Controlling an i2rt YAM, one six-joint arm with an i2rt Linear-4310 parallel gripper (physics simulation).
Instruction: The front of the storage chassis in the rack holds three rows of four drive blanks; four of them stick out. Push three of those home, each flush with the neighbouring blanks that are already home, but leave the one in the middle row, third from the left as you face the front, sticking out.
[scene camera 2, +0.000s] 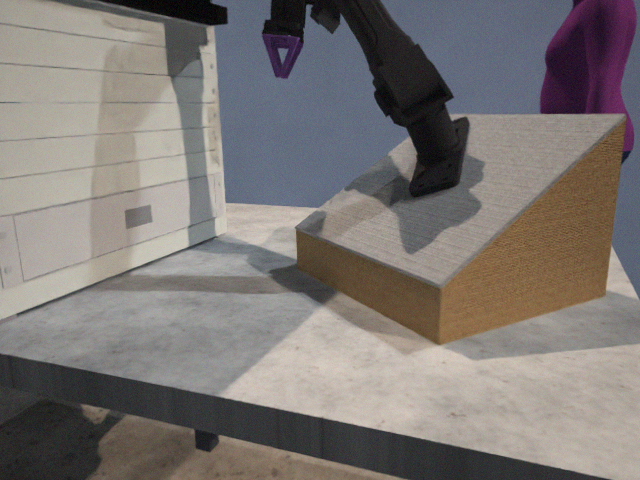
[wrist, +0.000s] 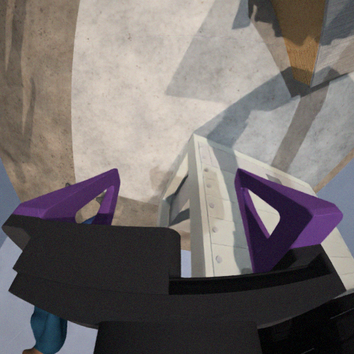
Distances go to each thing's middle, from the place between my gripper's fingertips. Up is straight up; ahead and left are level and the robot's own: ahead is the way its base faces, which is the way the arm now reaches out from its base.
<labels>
Right now the rack (scene camera 2: 87, 208) is 200 mm ahead of my hand, 340 mm to the left of it and 10 mm below it.
</labels>
